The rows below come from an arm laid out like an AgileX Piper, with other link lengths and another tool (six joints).
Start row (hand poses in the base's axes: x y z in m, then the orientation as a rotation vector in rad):
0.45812, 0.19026, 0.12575, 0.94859, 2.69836, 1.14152
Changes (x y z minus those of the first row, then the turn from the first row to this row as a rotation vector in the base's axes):
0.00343, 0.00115, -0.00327, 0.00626, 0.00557, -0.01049
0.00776, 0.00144, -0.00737, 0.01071, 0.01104, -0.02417
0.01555, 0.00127, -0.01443, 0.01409, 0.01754, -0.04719
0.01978, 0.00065, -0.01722, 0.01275, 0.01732, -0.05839
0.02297, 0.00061, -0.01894, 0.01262, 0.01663, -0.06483
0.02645, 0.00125, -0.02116, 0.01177, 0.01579, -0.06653
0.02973, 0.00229, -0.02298, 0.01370, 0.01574, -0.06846
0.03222, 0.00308, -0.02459, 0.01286, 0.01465, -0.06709
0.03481, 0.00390, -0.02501, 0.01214, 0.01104, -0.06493
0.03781, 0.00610, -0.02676, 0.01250, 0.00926, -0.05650
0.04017, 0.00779, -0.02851, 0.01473, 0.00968, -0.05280
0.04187, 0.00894, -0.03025, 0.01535, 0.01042, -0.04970
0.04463, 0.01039, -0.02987, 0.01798, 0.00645, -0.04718
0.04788, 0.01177, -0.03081, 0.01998, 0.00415, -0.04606
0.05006, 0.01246, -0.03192, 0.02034, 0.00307, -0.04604
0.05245, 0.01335, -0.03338, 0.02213, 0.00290, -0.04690
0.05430, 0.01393, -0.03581, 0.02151, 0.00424, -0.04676
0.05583, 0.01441, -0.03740, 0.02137, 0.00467, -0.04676
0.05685, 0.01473, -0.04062, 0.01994, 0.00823, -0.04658
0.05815, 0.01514, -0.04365, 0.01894, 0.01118, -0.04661
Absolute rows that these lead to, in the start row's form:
0.46155, 0.19141, 0.12248, 0.96707, 2.69245, 1.14783
0.46588, 0.19170, 0.11838, 0.98914, 2.68437, 1.15089
0.47367, 0.19153, 0.11132, 1.02332, 2.66970, 1.15036
0.47790, 0.19091, 0.10853, 1.03658, 2.66085, 1.14628
0.48109, 0.19087, 0.10681, 1.04380, 2.65510, 1.14494
0.48457, 0.19151, 0.10459, 1.04502, 2.65335, 1.14352
0.48785, 0.19255, 0.10277, 1.04759, 2.65110, 1.14594
0.49034, 0.19334, 0.10116, 1.04489, 2.65168, 1.14518
0.49293, 0.19416, 0.10074, 1.03911, 2.65096, 1.14517
0.49593, 0.19636, 0.09899, 1.02744, 2.65637, 1.14763
0.49829, 0.19805, 0.09724, 1.02361, 2.65897, 1.15152
0.49999, 0.19920, 0.09550, 1.02055, 2.66184, 1.15289
0.50275, 0.20065, 0.09588, 1.01450, 2.66000, 1.15785
0.50600, 0.20203, 0.09494, 1.01148, 2.65849, 1.16134
0.50818, 0.20272, 0.09383, 1.01059, 2.65756, 1.16204
0.51057, 0.20361, 0.09237, 1.01175, 2.65615, 1.16449
0.51242, 0.20419, 0.08994, 1.01262, 2.65749, 1.16341
0.51395, 0.20467, 0.08835, 1.01296, 2.65786, 1.16314
0.51497, 0.20499, 0.08513, 1.01554, 2.66119, 1.16052
0.51627, 0.20540, 0.08210, 1.01793, 2.66374, 1.15858

